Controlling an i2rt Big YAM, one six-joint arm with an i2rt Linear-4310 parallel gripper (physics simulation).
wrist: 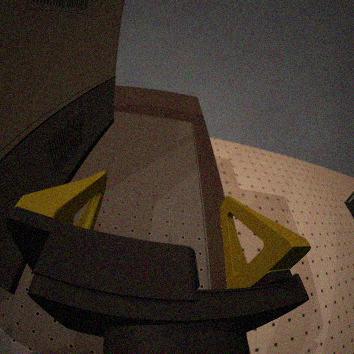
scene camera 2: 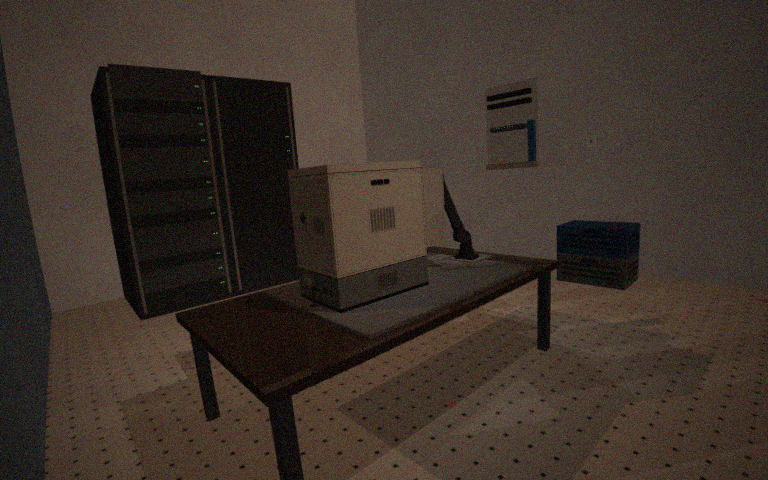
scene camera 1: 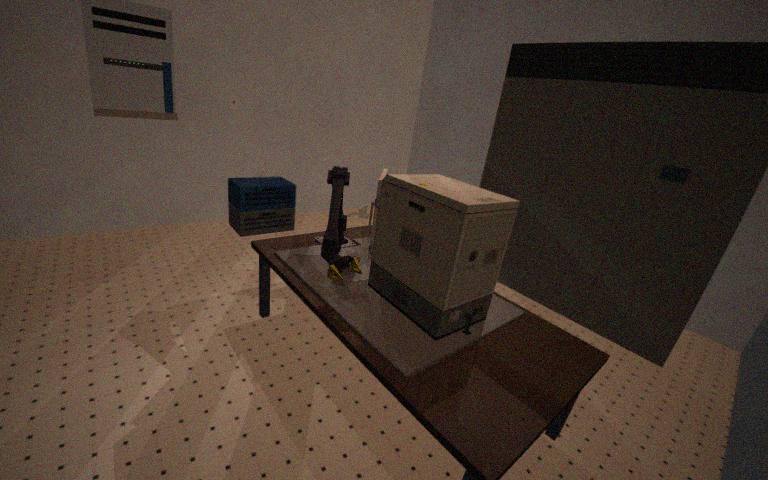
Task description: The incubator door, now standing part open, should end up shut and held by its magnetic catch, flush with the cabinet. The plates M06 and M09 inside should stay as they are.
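Where they show: gripper, fingertip midpoint: (wrist: 167, 190) (scene camera 1: 352, 276); arm's base at its link origin: (scene camera 2: 466, 257).
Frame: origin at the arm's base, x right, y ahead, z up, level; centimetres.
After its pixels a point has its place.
Note:
The incubator cabinet (scene camera 1: 427, 249) {x 28.6, y 81.4, z 33.3 cm} (scene camera 2: 376, 226) {x -4.1, y 81.6, z 30.3 cm} (wrist: 55, 55) {x 26.4, y 70.6, z 21.5 cm} stands on its dark base on the table. Its door (scene camera 2: 433, 209) {x 0.3, y 32.5, z 31.5 cm} stands out from the cabinet's front, part open, at the end facing the arm; in scene camera 1 the door (scene camera 1: 382, 177) {x 16.5, y 43.8, z 51.7 cm} is seen nearly edge-on. The plates M06 and M09 are hidden inside. My gripper (scene camera 1: 346, 270) {x 41.0, y 55.7, z 13.6 cm} (wrist: 167, 190) {x 41.0, y 55.7, z 13.6 cm} is open and empty, low over the mat, beyond the cabinet's front corner and towards the table's long edge. It is hidden in scene camera 2. The cabinet's side and base show to the left of the fingers in the wrist view.
The grey mat (scene camera 1: 390, 333) {x 42.1, y 80.7, z 0.1 cm} (scene camera 2: 368, 325) {x -17.5, y 105.0, z 0.2 cm} lies on the brown table (scene camera 1: 487, 418) {x 48.8, y 126.1, z -1.1 cm} (scene camera 2: 226, 333) {x 24.4, y 134.6, z -1.2 cm}. The arm's base (scene camera 2: 467, 254) {x -2.2, y 3.3, z 2.7 cm} stands at the table's far end. A blue and grey crate stack (scene camera 1: 261, 204) (scene camera 2: 598, 254) stands beyond the table. Dark server racks (scene camera 2: 104, 186) stand behind.

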